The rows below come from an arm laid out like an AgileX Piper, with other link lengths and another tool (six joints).
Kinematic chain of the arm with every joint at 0, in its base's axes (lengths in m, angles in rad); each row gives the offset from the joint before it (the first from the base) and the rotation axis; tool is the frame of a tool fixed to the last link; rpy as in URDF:
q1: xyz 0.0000 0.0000 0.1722 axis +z
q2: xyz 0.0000 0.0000 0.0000 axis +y
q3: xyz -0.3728 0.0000 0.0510 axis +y
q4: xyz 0.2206 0.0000 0.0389 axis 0.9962 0 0.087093
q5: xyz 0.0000 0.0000 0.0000 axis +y
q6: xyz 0.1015 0.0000 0.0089 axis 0.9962 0 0.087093
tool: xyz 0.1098 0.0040 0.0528 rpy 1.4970 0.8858 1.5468
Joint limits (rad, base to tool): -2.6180..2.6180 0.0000..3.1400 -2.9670..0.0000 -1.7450..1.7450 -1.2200..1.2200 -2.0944..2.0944
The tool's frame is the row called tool.
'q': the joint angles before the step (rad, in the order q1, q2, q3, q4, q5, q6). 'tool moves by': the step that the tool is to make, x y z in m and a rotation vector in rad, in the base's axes. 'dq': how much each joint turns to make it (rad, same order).
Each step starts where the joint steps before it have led.
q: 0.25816, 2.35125, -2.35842, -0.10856, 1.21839, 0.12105
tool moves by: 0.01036, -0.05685, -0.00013, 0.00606, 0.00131, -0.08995
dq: -0.09053, 0.00000, 0.00000, 0.00622, 0.00000, 0.00001
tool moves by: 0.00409, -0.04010, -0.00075, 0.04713, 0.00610, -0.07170
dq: -0.07545, -0.00002, 0.00003, 0.04737, -0.00001, 0.00081
